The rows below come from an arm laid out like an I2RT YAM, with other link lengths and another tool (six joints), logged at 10 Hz.
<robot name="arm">
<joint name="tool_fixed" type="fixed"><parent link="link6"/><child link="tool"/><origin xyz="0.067 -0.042 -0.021" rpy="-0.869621 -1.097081 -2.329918"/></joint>
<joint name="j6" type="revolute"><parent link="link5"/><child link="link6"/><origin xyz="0.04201 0 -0.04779"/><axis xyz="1 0 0"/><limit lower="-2.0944" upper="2.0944"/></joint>
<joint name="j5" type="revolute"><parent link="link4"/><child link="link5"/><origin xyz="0.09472 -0.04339 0.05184"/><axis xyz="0 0 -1"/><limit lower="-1.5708" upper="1.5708"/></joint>
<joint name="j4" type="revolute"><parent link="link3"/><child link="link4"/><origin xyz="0.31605 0.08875 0.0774"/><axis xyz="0 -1 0"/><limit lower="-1.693" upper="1.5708"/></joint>
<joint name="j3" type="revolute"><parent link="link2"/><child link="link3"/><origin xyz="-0.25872 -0.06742 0"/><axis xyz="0 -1 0"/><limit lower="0" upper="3.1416"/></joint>
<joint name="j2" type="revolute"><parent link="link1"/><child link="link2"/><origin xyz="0.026 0.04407 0.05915"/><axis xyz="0 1 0"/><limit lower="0" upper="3.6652"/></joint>
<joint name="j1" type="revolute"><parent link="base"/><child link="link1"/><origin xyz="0 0 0.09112"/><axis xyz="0 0 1"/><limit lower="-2.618" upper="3.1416"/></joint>
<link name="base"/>
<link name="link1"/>
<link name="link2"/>
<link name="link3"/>
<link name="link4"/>
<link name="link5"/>
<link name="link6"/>
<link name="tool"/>
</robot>
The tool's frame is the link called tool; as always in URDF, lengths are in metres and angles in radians.
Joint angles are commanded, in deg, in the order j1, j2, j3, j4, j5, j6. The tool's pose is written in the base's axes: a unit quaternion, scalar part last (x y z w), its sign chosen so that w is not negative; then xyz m. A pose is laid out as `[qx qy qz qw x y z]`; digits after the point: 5 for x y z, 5 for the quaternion.
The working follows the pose.
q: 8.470, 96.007, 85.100, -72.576, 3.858, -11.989
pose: [0.97540 0.00258 0.21902 0.02481 0.39332 0.02757 0.22376]
Where each joint sits with the arm in this pose, in the base's axes (m; each line is computed from the numbers above, not from the rounded line before):
j1: 0.0000 0.0000 0.0911
j2: 0.0192 0.0474 0.1503
j3: 0.0559 -0.0153 0.4076
j4: 0.3643 0.1204 0.4238
j5: 0.4323 0.0866 0.3355
j6: 0.3904 0.0775 0.2885
the tool: 0.3933 0.0276 0.2238

